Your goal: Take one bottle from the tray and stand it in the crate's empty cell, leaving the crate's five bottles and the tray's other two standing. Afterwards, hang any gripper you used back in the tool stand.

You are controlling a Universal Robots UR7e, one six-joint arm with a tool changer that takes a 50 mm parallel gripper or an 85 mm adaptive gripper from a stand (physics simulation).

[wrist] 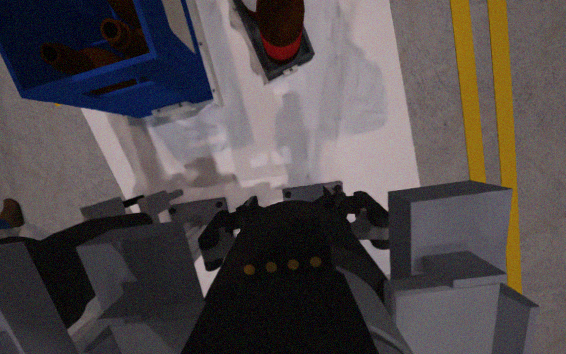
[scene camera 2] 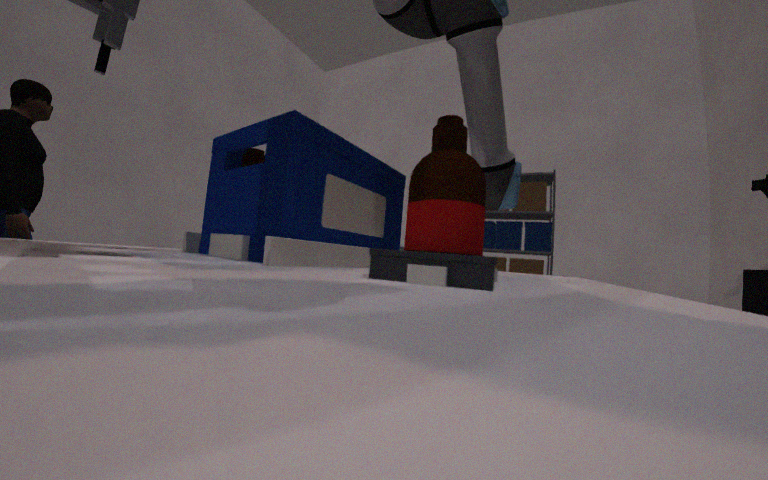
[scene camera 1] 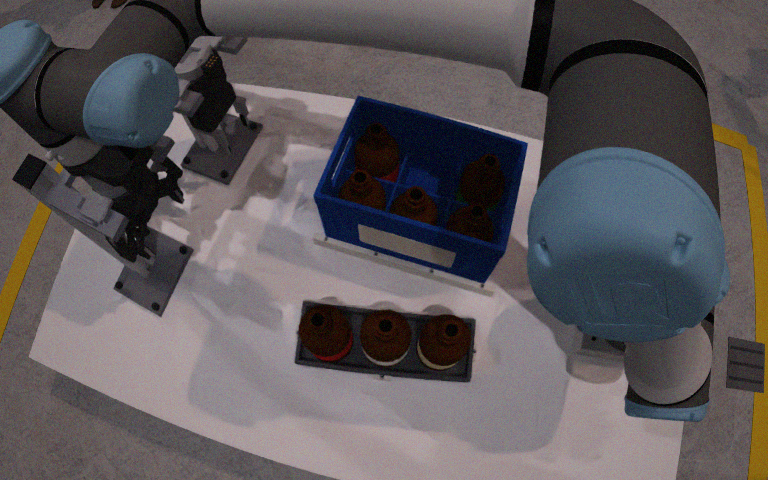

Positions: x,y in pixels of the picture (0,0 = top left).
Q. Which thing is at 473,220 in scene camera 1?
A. A white-labelled bottle.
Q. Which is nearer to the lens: the red-labelled bottle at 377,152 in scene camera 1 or the white-labelled bottle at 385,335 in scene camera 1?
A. The white-labelled bottle.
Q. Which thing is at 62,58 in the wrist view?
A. A red-labelled bottle.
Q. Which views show the black adaptive gripper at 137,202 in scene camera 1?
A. The wrist view and scene camera 1 only.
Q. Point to a red-labelled bottle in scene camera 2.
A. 446,203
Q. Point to a tool stand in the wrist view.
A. At 134,271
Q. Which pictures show the cream-labelled bottle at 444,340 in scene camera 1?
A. Scene camera 1 only.
